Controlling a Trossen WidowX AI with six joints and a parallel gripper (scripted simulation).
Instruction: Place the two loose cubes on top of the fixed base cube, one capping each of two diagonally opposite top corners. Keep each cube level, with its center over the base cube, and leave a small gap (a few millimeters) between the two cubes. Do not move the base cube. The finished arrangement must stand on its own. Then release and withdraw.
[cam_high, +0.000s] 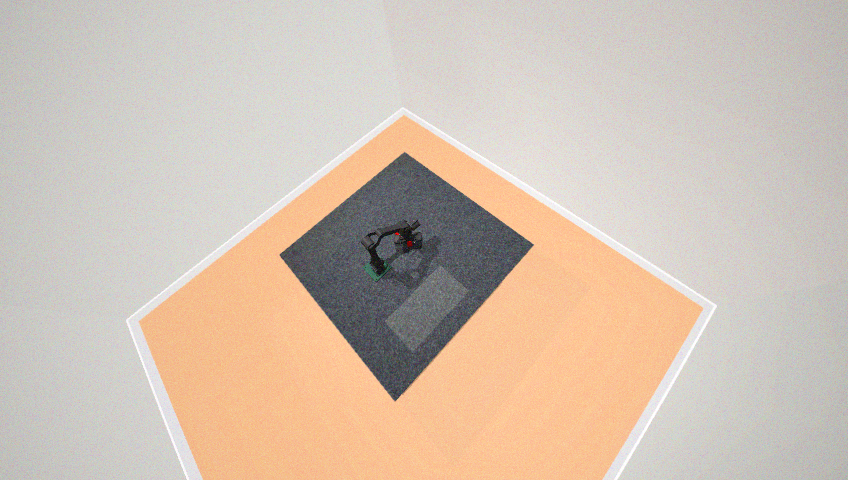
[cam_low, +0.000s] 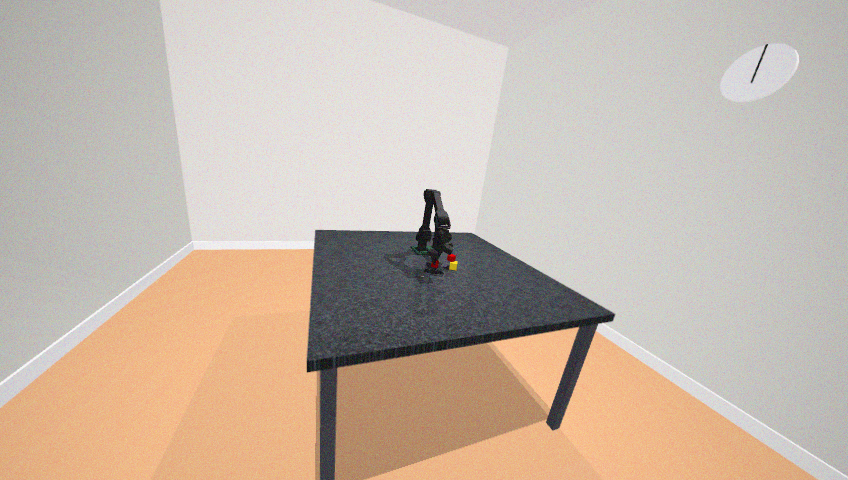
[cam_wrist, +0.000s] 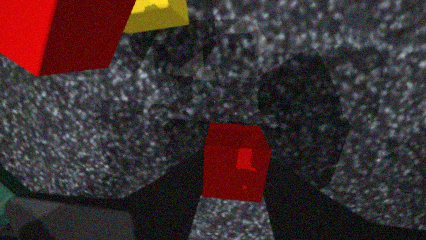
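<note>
Now: the yellow cube 2 cm ahead of my gripper tip, 11 cm to the left of it and 1 cm below it.
</note>
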